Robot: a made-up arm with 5 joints.
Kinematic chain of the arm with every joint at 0, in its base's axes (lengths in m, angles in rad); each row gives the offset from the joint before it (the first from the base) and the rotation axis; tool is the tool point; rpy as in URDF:
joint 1: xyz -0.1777 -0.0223 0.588 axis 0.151 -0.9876 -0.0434
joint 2: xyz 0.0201 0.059 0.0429 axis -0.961 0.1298 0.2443
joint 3: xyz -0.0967 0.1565 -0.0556 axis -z
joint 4: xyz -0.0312 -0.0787 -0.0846 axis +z
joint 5: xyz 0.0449 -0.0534 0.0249 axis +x
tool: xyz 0.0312 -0.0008 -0.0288 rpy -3.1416 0 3.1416
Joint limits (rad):
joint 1: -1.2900..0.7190
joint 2: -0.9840..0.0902
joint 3: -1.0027..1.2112
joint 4: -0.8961..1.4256
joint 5: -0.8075..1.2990
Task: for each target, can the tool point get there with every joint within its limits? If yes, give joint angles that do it. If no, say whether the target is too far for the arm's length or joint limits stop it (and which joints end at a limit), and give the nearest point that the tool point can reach.
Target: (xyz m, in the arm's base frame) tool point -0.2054 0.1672 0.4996
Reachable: yes | joints -0.5493 -0.1210 -0.6909 0.2940 0.9977
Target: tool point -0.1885 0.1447 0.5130
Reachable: yes | joints 0.3683 -0.3988 0.3247 0.3229 0.2974
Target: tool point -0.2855 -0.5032 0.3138
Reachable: no: too far | nearest point -0.2580 -0.0044 0.4805 | short by 0.527 m
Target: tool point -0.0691 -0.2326 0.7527
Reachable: no: joint limits stop it (at a limit: joint 1, joint 2, joint 4, joint 5) | nearest point -0.2895 -0.0188 0.6525 | short by 0.323 m
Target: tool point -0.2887 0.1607 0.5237
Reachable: yes | joints -0.0548 -0.4333 0.9576 0.3127 0.3963
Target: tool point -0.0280 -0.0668 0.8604
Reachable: no: joint limits stop it (at a limit: joint 1, joint 2, joint 3, joint 5) | nearest point -0.1086 0.1592 0.7061 | short by 0.285 m
